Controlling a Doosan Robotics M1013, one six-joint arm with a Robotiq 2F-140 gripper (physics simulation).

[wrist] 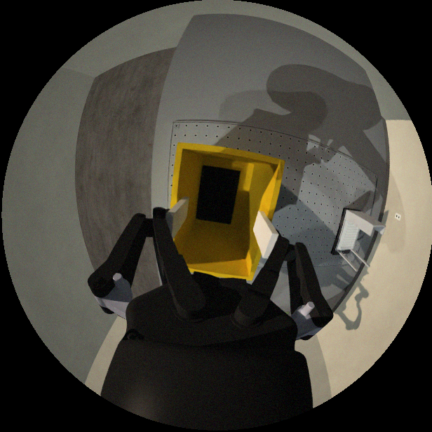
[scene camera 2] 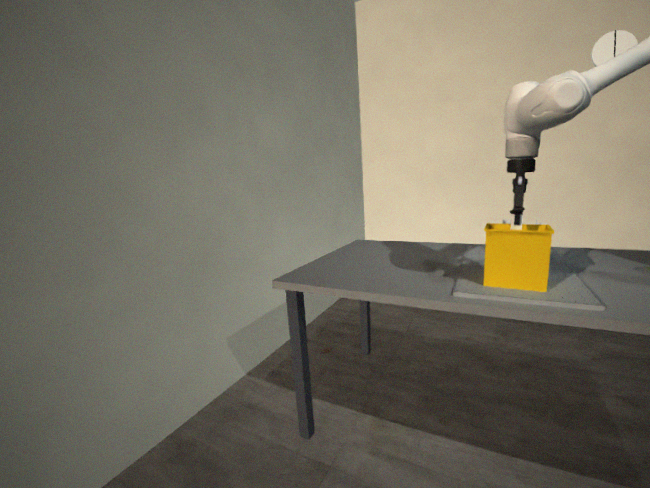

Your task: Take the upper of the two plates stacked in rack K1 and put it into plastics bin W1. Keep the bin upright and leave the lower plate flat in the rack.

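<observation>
The yellow plastics bin W1 (scene camera 2: 516, 260) (wrist: 220, 249) stands upright on the perforated board. A black plate (wrist: 218, 195) lies low inside the bin, apart from the fingers. My gripper (scene camera 2: 517, 224) (wrist: 221, 213) is open and points down at the bin's mouth, its two pale pads at the level of the rim, with nothing between them. The rack K1 (wrist: 365, 220) stands at the right in the wrist view, with a plate (wrist: 348, 236) that shows pale with a dark edge in it. How that plate rests is too small to tell. The bin hides the rack in the scene view.
The perforated board (scene camera 2: 572, 299) (wrist: 320, 175) lies on the grey table (scene camera 2: 362, 273) (wrist: 225, 65) and carries the bin and rack. Thin pale rods (wrist: 356, 260) stick out beside the rack. A beige wall (scene camera 2: 435, 131) stands behind the table, with a grey wall (scene camera 2: 178, 183) at the left.
</observation>
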